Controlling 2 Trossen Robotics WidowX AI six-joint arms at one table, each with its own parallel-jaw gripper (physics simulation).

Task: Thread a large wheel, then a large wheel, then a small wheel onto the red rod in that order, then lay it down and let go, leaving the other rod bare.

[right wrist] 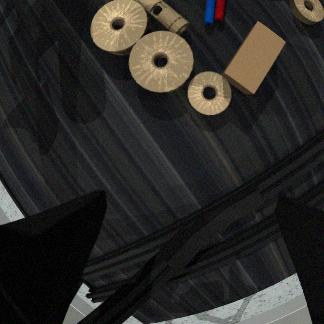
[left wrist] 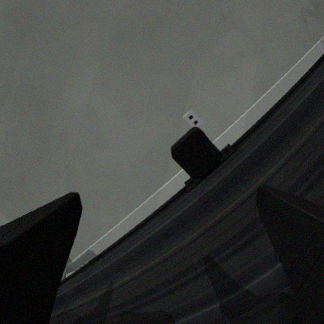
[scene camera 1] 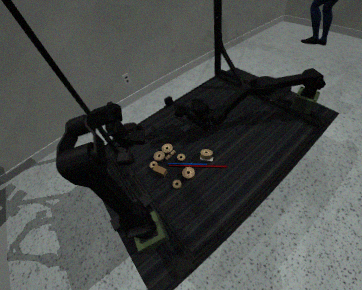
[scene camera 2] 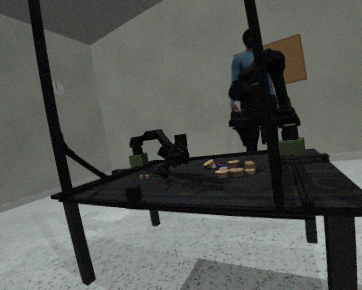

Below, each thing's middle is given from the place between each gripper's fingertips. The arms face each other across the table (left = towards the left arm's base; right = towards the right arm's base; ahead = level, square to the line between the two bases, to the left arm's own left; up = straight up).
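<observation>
My right gripper is 50 mm to the right of the tan block (right wrist: 256, 53), 90 mm short of it and 100 mm above it.
From my left hand, I find the tan block 220 mm ahead, 300 mm to the right and 70 mm below.
</observation>
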